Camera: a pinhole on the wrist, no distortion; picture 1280 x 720 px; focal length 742.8 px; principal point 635.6 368.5 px. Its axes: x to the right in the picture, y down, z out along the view. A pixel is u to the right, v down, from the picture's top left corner.
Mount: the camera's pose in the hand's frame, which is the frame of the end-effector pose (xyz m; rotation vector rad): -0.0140 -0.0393 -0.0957 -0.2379 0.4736 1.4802
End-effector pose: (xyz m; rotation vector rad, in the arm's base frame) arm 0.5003 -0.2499 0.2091 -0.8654 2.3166 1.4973
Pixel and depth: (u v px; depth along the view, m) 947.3 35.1 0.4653
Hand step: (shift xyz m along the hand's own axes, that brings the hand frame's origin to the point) 0.2701 0.3195 0.2023
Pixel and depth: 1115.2 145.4 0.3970
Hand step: 0.1722 0.3525 0.1265
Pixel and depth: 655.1 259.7 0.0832
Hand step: 0.0113 -0.0022 -0.0246
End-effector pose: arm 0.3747 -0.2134 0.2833 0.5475 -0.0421 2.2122
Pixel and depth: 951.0 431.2 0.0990
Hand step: -0.0056 0.0422 -0.0255
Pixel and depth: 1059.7 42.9 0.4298
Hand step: 0.2454 0.3508 0.1513
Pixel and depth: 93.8 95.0 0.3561
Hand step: 0.1663 -0.1287 0.3178
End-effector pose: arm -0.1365 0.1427 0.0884 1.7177 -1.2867 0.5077
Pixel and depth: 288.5 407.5 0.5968
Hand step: 0.0437 -0.0265 0.5611
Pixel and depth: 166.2 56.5 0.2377
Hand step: 0.1190 -0.0793 0.1684
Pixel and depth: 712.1 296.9 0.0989
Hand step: 0.0113 0.0120 -0.0138
